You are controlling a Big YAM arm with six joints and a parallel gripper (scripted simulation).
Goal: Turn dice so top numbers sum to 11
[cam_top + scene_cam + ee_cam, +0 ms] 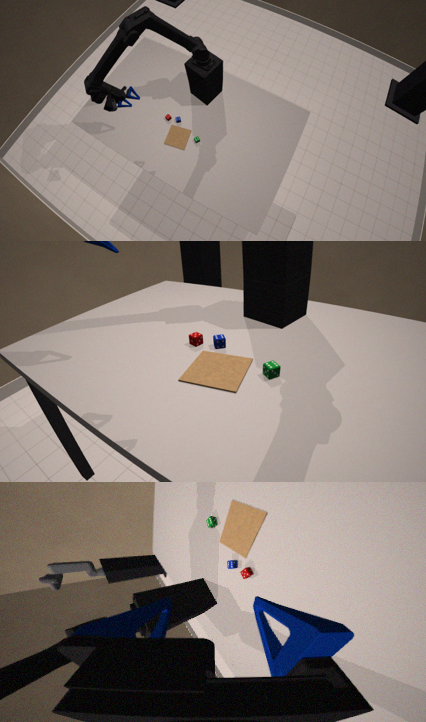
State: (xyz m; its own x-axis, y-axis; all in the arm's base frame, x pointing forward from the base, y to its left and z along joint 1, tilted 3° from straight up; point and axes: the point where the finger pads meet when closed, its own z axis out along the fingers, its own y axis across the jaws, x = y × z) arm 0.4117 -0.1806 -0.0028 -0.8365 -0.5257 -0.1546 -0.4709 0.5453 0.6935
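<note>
My hand is 8 cm past the green die, 34 cm to the right of it and 30 cm above it. Also, from my hand: tan mat: 3 cm behind, 22 cm to the left, 31 cm below; red die: 11 cm behind, 9 cm to the left, 30 cm below; blue die: 13 cm behind, 15 cm to the left, 30 cm below.
</note>
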